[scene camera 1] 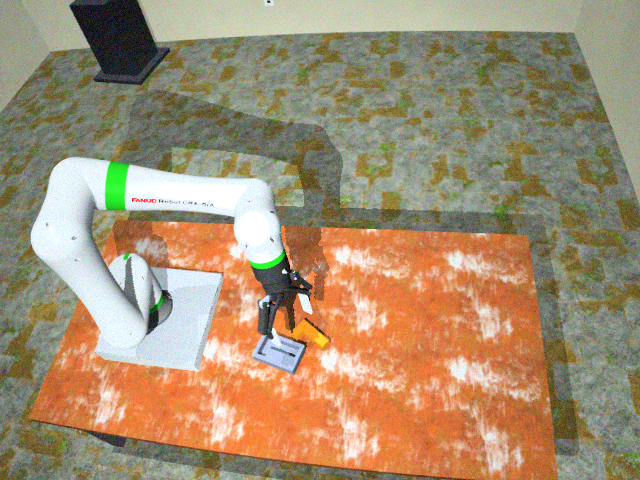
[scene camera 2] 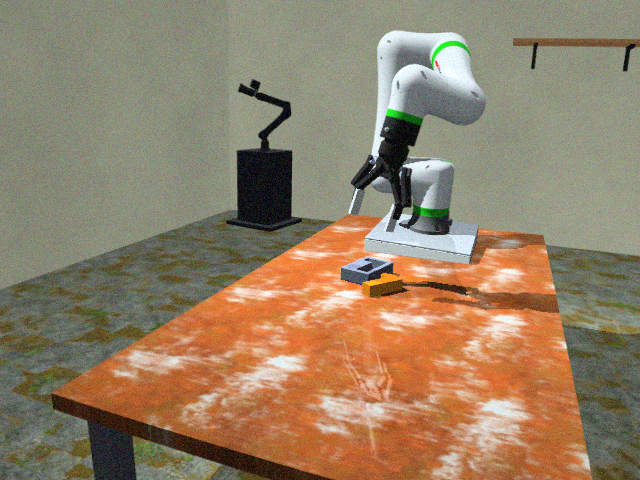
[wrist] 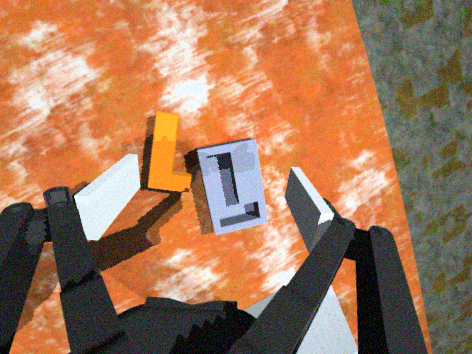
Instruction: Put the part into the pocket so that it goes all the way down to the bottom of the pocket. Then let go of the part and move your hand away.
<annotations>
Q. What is my gripper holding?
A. Nothing.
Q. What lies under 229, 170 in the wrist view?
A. A grey pocket block.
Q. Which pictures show my gripper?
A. Scene camera 1, scene camera 2 and the wrist view: all of them.
</annotations>
